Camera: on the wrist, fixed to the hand. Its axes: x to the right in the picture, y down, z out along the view.
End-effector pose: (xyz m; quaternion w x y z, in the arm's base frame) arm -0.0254 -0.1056 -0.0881 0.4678 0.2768 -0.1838 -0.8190
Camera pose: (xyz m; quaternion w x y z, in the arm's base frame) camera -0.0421 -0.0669 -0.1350 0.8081 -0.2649 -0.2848 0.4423
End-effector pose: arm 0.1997 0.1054 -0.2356 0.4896 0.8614 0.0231 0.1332
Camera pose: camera 0.1855 0.1530 -0.2745 0.1049 -0.0129 0.9015 -0.4196
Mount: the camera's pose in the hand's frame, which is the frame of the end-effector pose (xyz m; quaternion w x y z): -0.0136 -0.0565 -0.0245 0.0052 0.0331 0.0792 -0.9963
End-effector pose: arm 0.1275 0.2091 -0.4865 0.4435 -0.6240 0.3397 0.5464
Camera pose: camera 0.1858 0.2069 -0.4626 0.5404 -0.3703 -0.5667 -0.4997
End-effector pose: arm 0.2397 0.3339 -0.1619 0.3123 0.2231 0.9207 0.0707
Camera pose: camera 0.2137 0.2776 -0.1503 0.0082 0.9114 -0.2541 0.3236
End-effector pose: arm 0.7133 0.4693 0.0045 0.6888 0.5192 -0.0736 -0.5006
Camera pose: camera 0.6872 0.4977 -0.0454 0.5065 -0.1385 -0.5549 0.6453
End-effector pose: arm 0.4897 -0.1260 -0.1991 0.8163 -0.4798 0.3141 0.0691
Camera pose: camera 0.4914 -0.1736 -0.1578 0.0641 -0.2939 -0.4095 -0.8613
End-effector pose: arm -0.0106 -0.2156 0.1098 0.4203 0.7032 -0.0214 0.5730
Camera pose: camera -0.0056 -0.1702 0.0663 0.5515 -0.0065 0.7528 -0.3594
